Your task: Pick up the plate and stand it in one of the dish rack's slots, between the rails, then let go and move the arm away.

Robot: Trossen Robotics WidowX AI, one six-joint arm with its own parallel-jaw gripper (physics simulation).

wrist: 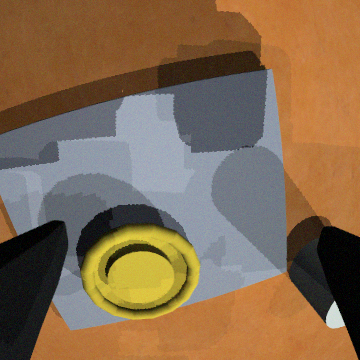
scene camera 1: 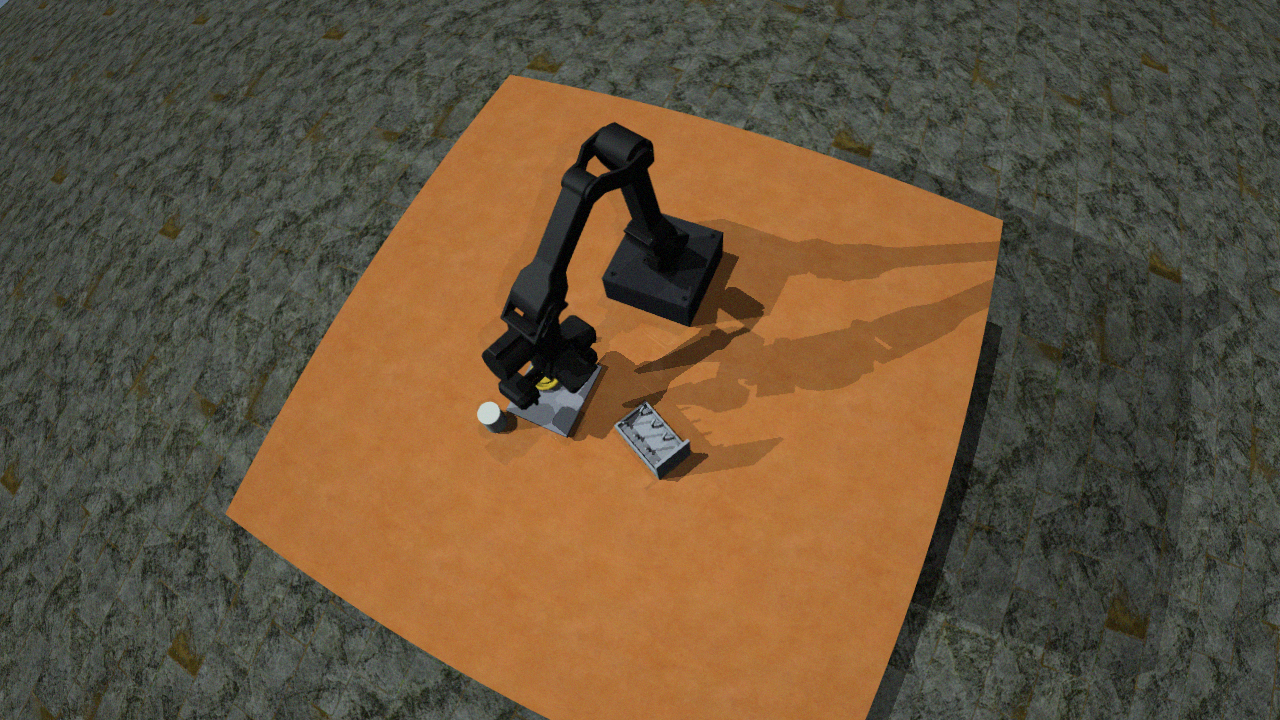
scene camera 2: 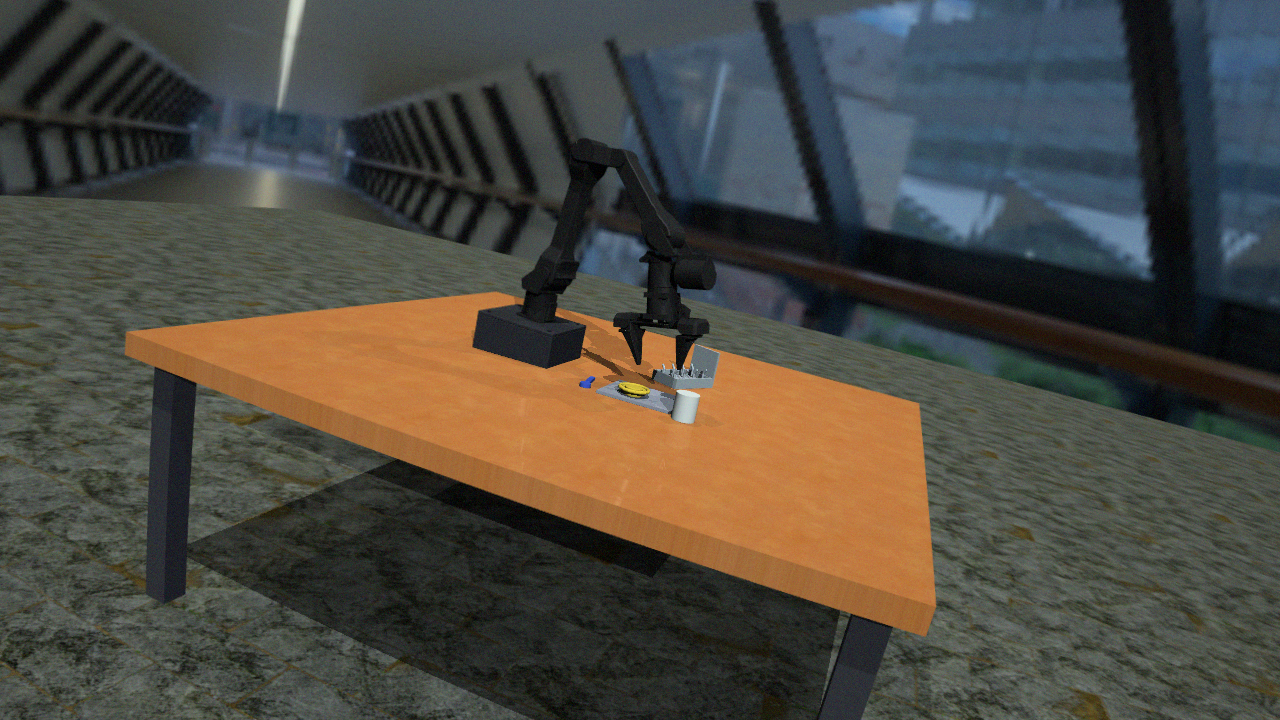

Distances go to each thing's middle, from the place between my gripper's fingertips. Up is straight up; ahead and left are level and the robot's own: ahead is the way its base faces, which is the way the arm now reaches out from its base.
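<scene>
My hand 2 cm left of the grey mat (scene camera 1: 558, 409), 1 cm past it, 6 cm above it. From my hand: white cup (scene camera 2: 685, 406) 7 cm to the right, 11 cm ahead, 4 cm below; grey dish rack (scene camera 1: 643, 429) 19 cm to the left, 3 cm behind, 2 cm below; yellow plate (wrist: 137, 270) 2 cm behind, 5 cm to the right, 5 cm below.
</scene>
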